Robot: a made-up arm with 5 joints. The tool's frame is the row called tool.
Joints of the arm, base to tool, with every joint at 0 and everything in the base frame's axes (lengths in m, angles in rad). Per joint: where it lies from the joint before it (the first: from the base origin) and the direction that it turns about. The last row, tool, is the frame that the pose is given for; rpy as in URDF.
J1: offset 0.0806 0 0.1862 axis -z
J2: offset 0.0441 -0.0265 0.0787 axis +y
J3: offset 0.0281 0 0.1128 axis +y
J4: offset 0.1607 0 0.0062 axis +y
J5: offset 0.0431 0.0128 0 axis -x
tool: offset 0 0 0 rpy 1.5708 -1.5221 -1.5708
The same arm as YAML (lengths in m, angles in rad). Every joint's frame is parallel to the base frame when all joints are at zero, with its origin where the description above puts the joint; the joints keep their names.
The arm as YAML. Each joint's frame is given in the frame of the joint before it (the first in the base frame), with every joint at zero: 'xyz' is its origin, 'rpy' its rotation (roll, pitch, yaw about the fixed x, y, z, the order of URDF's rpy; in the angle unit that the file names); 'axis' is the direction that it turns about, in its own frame. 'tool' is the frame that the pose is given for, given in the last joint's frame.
units:
  length: m
  angle: rad
joints:
  - name: J1
    type: revolute
    origin:
      xyz: [0.0806, 0.0, 0.1862]
      rpy: [0.0, 0.0, 0.0]
    axis: [0.0, 0.0, -1.0]
  - name: J2
    type: revolute
    origin:
      xyz: [0.0441, -0.0265, 0.0787]
      rpy: [0.0, 0.0, 0.0]
    axis: [0.0, 1.0, 0.0]
  - name: J3
    type: revolute
    origin:
      xyz: [0.0281, 0.0, 0.1128]
      rpy: [0.0, 0.0, 0.0]
    axis: [0.0, 1.0, 0.0]
  - name: J4
    type: revolute
    origin:
      xyz: [0.1607, 0.0, 0.0062]
      rpy: [0.0, 0.0, 0.0]
    axis: [0.0, 1.0, 0.0]
  - name: J5
    type: revolute
    origin:
      xyz: [0.0431, 0.0128, 0.0]
      rpy: [0.0, 0.0, 0.0]
    axis: [-1.0, 0.0, 0.0]
tool:
  origin:
    xyz: [0.0, 0.0, 0.0]
    rpy: [1.5708, -1.5221, -1.5708]

